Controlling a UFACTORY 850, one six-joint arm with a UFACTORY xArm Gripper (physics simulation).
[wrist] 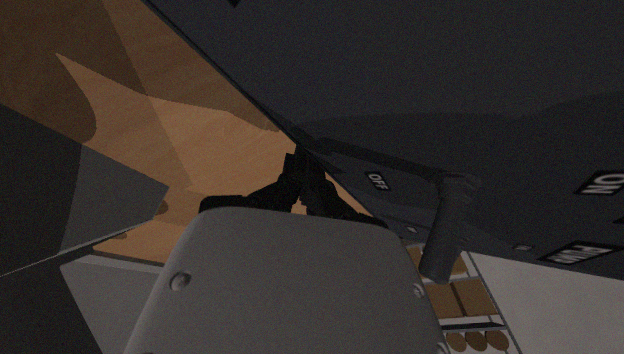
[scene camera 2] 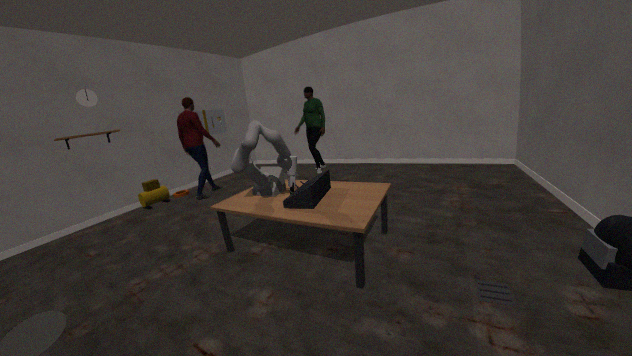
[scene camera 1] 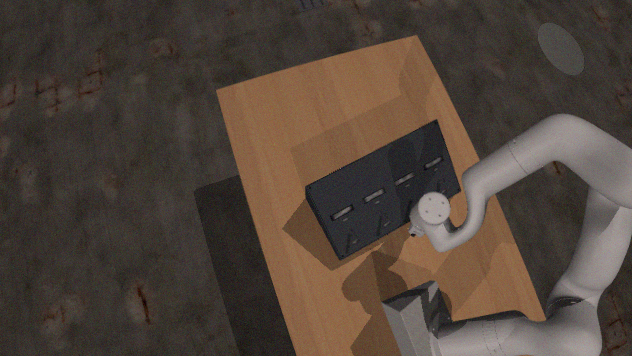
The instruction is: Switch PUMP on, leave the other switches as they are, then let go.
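Note:
The dark sloped switch panel [scene camera 1: 350, 182] [scene camera 2: 311, 194] [wrist: 425, 60] stands on the table. It has four light name plates, with small dark levers below them in the scene camera 1 view. Which switch is PUMP cannot be read. In the wrist view one lever [wrist: 445, 230] stands out from the panel, between an OFF label [wrist: 377, 181] and an ON label [wrist: 602, 183]. My gripper [scene camera 1: 413, 232] [scene camera 2: 292, 189] [wrist: 302, 155] is shut and empty. Its tips are at the panel's lower edge, to the left of that lever in the wrist view; contact cannot be told.
The wooden table [scene camera 1: 270, 115] [scene camera 2: 357, 192] carries the arm and the panel. A grey angular block [scene camera 1: 411, 315] stands near the arm's base. Two people, in red [scene camera 2: 190, 130] and in green [scene camera 2: 313, 112], are in the room beyond the table.

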